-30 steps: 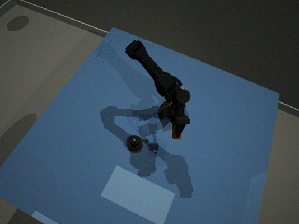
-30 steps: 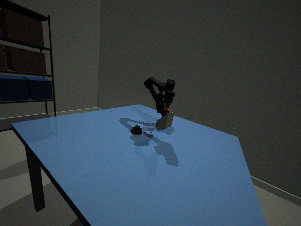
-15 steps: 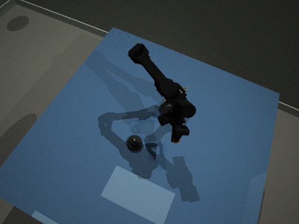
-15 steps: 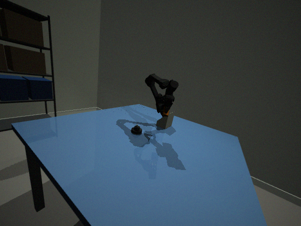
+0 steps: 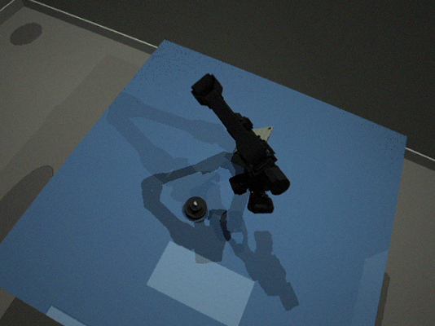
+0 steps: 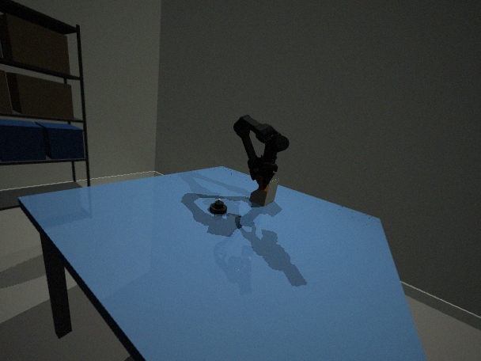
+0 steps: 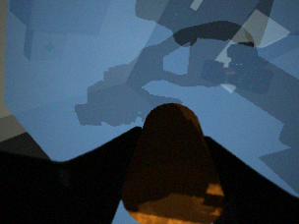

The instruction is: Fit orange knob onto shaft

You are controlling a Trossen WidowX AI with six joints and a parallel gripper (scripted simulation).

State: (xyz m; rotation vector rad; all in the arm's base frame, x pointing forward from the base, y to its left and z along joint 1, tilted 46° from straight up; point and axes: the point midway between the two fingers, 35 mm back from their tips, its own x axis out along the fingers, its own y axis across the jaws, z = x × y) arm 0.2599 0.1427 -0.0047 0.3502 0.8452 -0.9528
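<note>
Now: the orange knob 3 cm above my gripper tip, 1 cm to the right of it and 1 cm behind it. From my gripper tip the other things lie so: round dark pedestal (19 cm to the right, 14 cm below, 4 cm ahead).
</note>
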